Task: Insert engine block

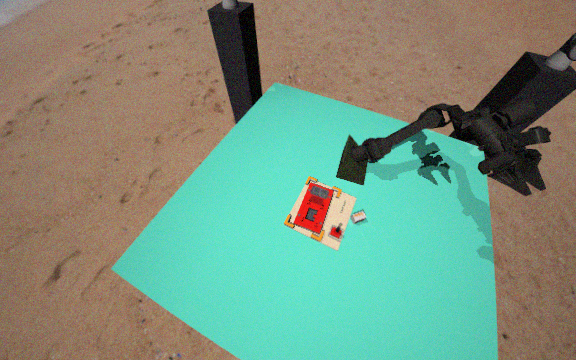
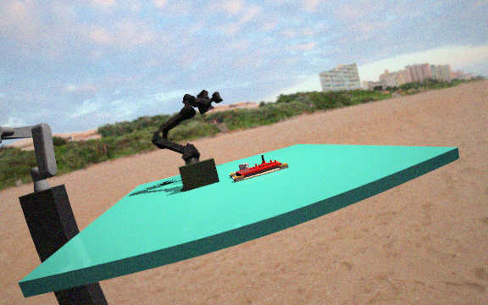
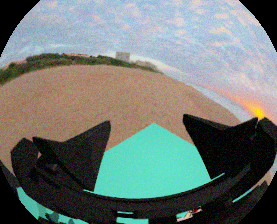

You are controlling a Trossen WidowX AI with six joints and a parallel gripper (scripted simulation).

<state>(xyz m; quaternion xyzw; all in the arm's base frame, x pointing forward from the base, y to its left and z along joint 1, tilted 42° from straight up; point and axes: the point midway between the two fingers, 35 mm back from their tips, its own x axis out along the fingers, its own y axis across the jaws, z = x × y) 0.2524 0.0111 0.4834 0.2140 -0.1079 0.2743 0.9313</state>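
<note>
Right now my gripper tip is 41 cm above the engine block, 28 cm to the left of it and 2 cm past it. Round my gripper tip: dark peg: 38 cm below, 35 cm to the right, 7 cm ahead.
</note>
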